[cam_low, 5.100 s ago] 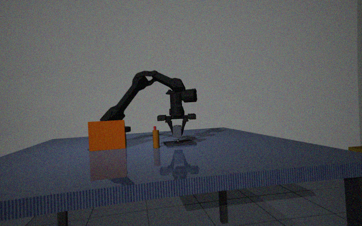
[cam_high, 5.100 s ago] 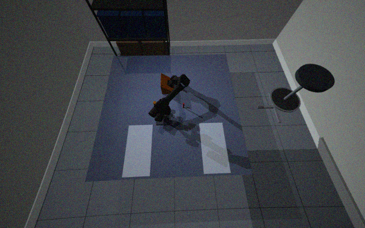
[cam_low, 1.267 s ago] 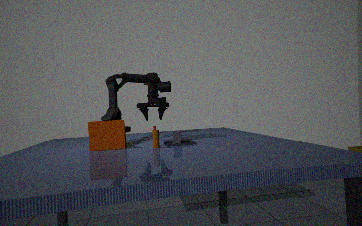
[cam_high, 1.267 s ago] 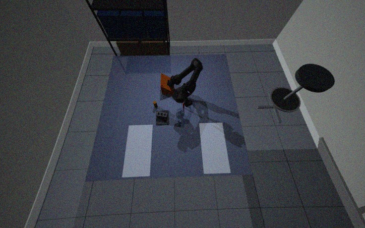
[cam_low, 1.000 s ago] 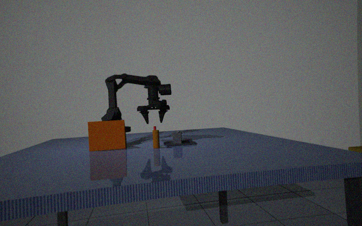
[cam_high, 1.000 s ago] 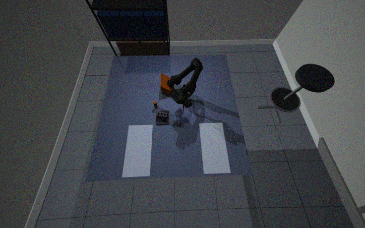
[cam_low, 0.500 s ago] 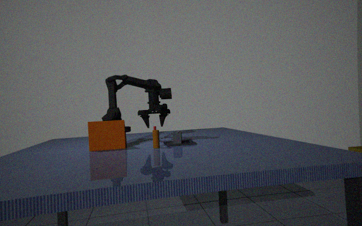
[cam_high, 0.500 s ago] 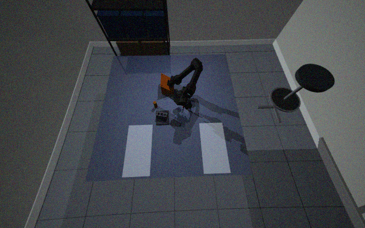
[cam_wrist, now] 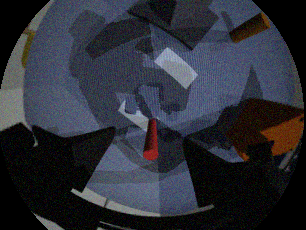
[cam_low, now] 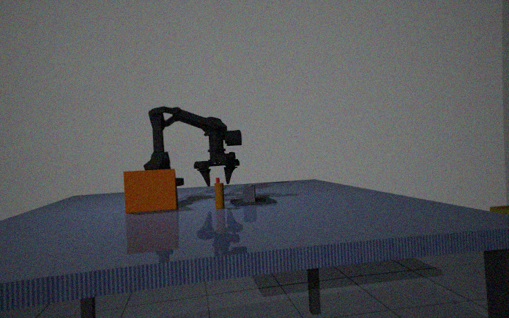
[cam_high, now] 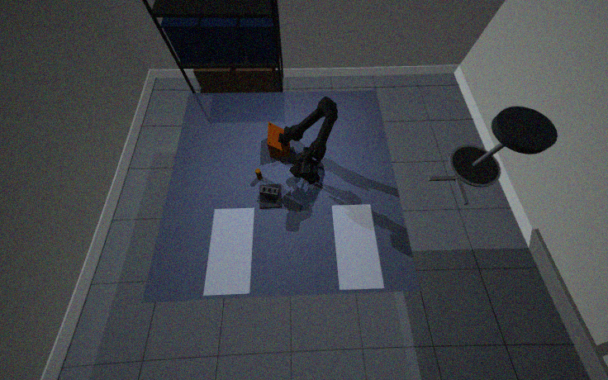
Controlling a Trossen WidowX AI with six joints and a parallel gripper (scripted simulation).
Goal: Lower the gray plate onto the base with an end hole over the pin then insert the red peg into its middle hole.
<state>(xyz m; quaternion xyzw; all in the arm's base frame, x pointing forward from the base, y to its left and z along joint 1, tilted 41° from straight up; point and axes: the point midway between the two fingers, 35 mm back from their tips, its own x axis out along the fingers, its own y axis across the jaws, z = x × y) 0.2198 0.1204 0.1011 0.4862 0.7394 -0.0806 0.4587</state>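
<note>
My gripper tip is now 10 mm above the red peg. Also, from my gripper tip: dark base 120 mm ahead, 170 mm to the right, 40 mm below; then gray plate 120 mm ahead, 190 mm to the right; then orange cylinder 20 mm ahead, 270 mm to the right, 10 mm below.
</note>
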